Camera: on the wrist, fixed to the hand. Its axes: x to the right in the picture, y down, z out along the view.
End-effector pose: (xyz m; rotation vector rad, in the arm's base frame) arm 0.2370 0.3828 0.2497 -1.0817 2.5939 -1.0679
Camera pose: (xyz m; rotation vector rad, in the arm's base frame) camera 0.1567 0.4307 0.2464 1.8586 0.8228 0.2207
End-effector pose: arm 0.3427 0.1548 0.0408 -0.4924 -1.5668 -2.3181
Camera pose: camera 0.3435 0.0771 0.0929 -1.5169 0.2202 0.4089
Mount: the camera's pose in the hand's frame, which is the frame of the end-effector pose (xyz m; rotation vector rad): 0.0265 0.0715 -0.0542 0.1196 -0.5704 3.0469
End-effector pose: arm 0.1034 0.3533 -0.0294 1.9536 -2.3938 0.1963
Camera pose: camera 0.0257 0.3484 0.0224 2.0215 1.7527 0.1723
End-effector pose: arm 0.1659 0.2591 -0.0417 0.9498 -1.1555 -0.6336
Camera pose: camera 0.2221 0.2873 0.0276 -1.4809 -1.5943 1.7286
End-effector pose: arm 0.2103 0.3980 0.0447 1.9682 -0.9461 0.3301
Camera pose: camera 0.1831 0.4077 0.1337 0.8784 2.3929 -0.8634
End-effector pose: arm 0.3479 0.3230 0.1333 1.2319 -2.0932 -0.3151
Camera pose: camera 0.3266 0.3449 0.2217 2.4177 1.6772 -0.8419
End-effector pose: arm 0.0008 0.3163 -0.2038 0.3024 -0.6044 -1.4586
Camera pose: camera 0.0903 0.2892 -0.2041 -0.8264 -0.6748 1.5163
